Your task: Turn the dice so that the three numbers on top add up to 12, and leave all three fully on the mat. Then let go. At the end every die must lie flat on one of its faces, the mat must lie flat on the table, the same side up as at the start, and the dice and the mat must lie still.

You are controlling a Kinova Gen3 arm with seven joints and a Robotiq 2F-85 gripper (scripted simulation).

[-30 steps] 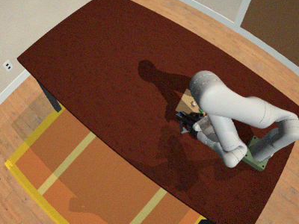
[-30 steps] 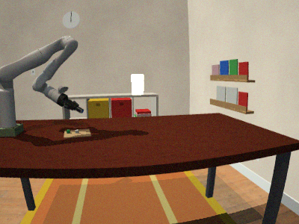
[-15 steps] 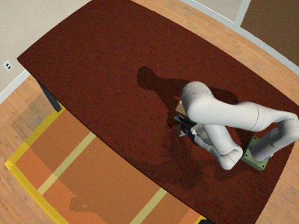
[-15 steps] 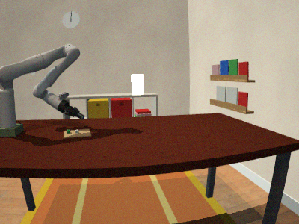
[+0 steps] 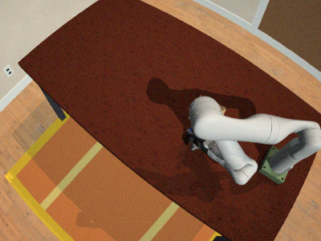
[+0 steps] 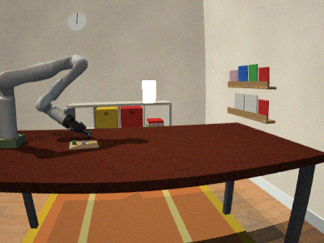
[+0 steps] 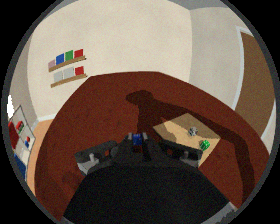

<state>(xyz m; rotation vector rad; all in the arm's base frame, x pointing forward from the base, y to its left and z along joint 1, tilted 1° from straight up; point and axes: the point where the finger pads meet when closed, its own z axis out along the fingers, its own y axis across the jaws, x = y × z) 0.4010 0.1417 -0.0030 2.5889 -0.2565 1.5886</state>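
Right now my hand is 10 mm short of the blue die and 10 mm above it. From my hand the other things lie so: white die 130 mm to the right, 20 mm below, 10 mm ahead; green die 130 mm to the right, 40 mm behind, 20 mm below; tan mat 130 mm to the right, 30 mm below, 10 mm ahead.
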